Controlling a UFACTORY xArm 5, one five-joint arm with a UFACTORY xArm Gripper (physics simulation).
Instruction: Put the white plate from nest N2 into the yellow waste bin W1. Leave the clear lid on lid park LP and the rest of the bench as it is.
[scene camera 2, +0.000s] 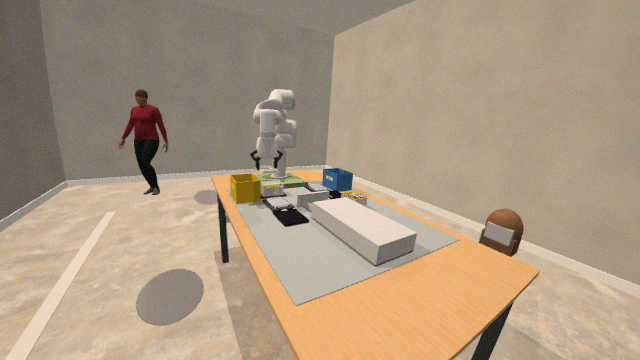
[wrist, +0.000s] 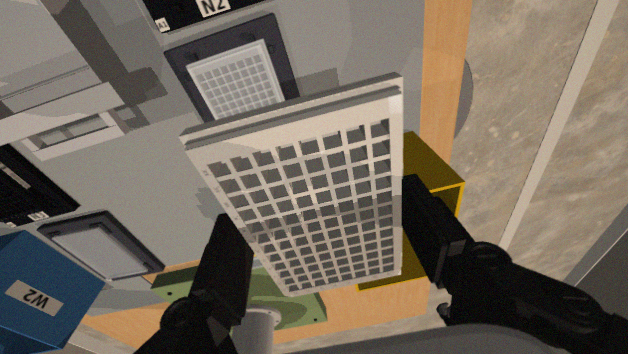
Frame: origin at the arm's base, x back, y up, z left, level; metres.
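Seen in the pictures: gripper, between the fingertips: (scene camera 2: 266, 169) (wrist: 320, 214); arm's base, origin of its link: (scene camera 2: 279, 176) (wrist: 255, 316).
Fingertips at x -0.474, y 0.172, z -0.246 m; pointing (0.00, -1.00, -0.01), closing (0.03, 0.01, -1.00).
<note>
Offsets run from my fingertips to a thing's top centre.
The white plate @(dx +0.006, dy +0.008, dz +0.000 m) (scene camera 2: 267, 169) (wrist: 320, 165), with its grid of square wells, is held between the two black fingers of my gripper (scene camera 2: 266, 162) (wrist: 320, 214). My gripper is shut on the plate's long sides, high above the bench. The yellow waste bin W1 @(dx +0.175, dy -0.082, dz -0.075 m) (scene camera 2: 245, 189) (wrist: 430, 157) is lower, left of the held plate in the scene view; in the wrist view the plate and right finger partly cover it. Nest N2 @(dx -0.181, dy -0.180, dz +0.060 m) (scene camera 2: 291, 217) (wrist: 185, 16) is black and bare in the scene view. A clear panel @(dx +0.171, dy -0.182, dz +0.410 m) (wrist: 102, 248) lies in a dark frame near the blue bin, probably the lid on LP.
A pale plate @(dx -0.005, dy -0.175, dz +0.063 m) (scene camera 2: 280, 204) (wrist: 237, 82) sits in the nest beside N2. A clear box with yellow @(dx +0.173, dy -0.124, dz +0.088 m) (scene camera 2: 272, 190) stands beside W1. Blue bin W2 @(dx +0.179, dy -0.082, dz +0.571 m) (scene camera 2: 337, 180) (wrist: 30, 280), a yellow rack @(dx -0.181, dy -0.125, dz +0.439 m) (scene camera 2: 355, 195) and a long white box (scene camera 2: 365, 222) stand right. A person (scene camera 2: 146, 125) is beyond the bench.
</note>
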